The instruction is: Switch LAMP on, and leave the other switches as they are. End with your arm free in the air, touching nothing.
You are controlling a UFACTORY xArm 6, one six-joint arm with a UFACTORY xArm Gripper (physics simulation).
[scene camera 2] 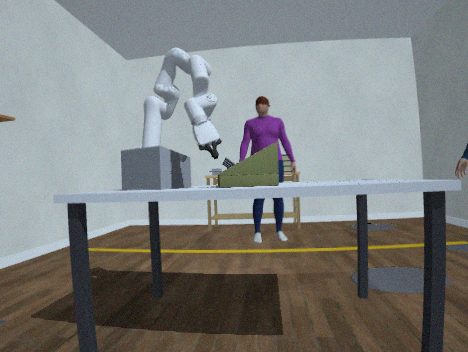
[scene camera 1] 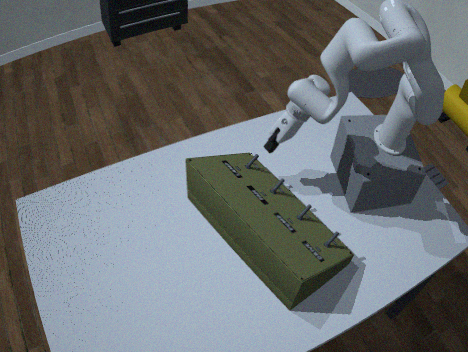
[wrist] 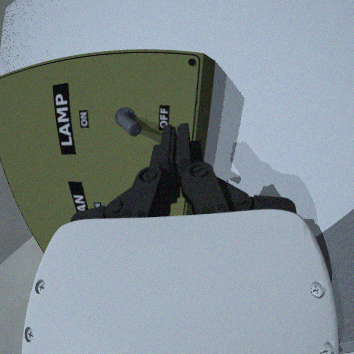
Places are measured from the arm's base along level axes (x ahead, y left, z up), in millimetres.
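Pixels of known places: gripper, fingertip midpoint: (scene camera 2: pixel 216 157) (scene camera 1: pixel 267 149) (wrist: pixel 178 142); arm's base, origin of the base link: (scene camera 2: pixel 150 153) (scene camera 1: pixel 389 139).
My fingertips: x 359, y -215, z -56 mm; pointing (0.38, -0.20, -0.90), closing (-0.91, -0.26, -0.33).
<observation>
Ahead of a thing's pixels: the offset from my fingertips to its top centre. "pt": to the spot under its first point.
A green sloped switch box (scene camera 1: pixel 240 232) (scene camera 2: pixel 255 172) (wrist: pixel 35 115) stands on the table. The LAMP lever @(57 mm ahead, 1 mm left, 1 mm up) (scene camera 1: pixel 252 161) (wrist: pixel 128 121) is at its far end in scene camera 1 and leans to the OFF side, like the FAN lever @(49 mm ahead, 121 mm left, 1 mm up) (scene camera 1: pixel 277 186), the PUMP lever @(41 mm ahead, 241 mm left, 1 mm up) (scene camera 1: pixel 304 212) and the DRIVE lever @(33 mm ahead, 360 mm left, 1 mm up) (scene camera 1: pixel 332 239). My gripper (scene camera 1: pixel 270 149) (scene camera 2: pixel 216 157) (wrist: pixel 178 142) is shut and empty. It is in the air on the OFF side of the LAMP lever, a little above and apart from it. In the wrist view its fingertips are just below the OFF label @(pt 38 mm ahead, 0 mm left, 54 mm down) (wrist: pixel 164 117); the gripper hides much of the FAN section.
The white table (scene camera 1: pixel 110 250) (scene camera 2: pixel 340 188) carries the box and the grey block (scene camera 1: pixel 390 187) (scene camera 2: pixel 141 167) under my arm's base. A person in purple (scene camera 2: pixel 266 132) stands behind the table in scene camera 2. A dark cabinet (scene camera 1: pixel 145 17) stands on the floor beyond the table.
</observation>
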